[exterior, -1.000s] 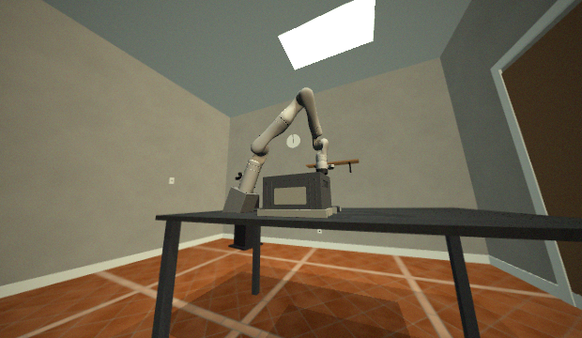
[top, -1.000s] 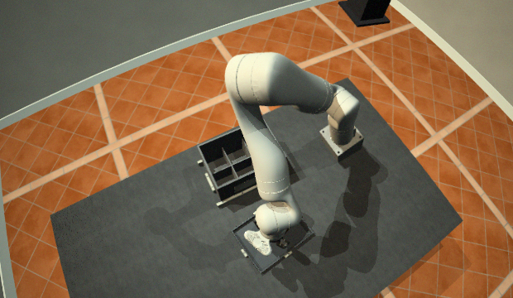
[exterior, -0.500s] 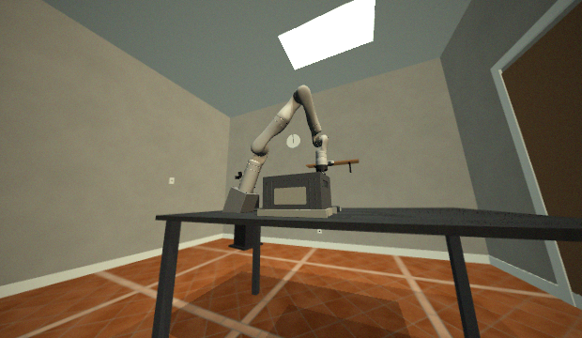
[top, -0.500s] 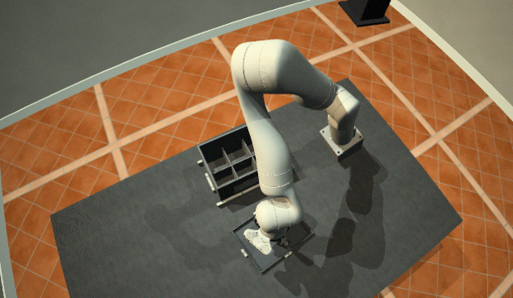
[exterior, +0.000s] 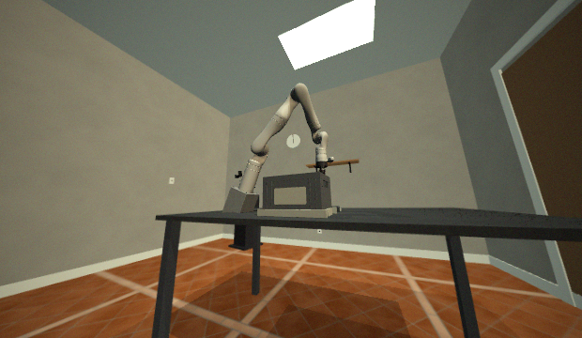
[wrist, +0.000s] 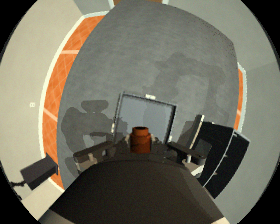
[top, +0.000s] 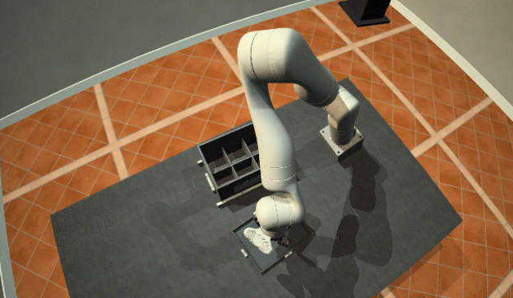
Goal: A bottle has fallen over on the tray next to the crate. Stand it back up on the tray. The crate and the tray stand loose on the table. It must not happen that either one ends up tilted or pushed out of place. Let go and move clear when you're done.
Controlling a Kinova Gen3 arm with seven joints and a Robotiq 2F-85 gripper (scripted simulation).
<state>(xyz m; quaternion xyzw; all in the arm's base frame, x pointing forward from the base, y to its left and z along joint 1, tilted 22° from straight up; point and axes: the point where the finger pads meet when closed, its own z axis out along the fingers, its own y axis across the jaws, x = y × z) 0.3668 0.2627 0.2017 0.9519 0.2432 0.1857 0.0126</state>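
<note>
The brown bottle is 40 mm behind my hand and 20 mm to the right of it. Also, from my hand: dark crate (310 mm to the right, 80 mm below); then dark tray (30 mm behind, 20 mm to the right, 160 mm below).
</note>
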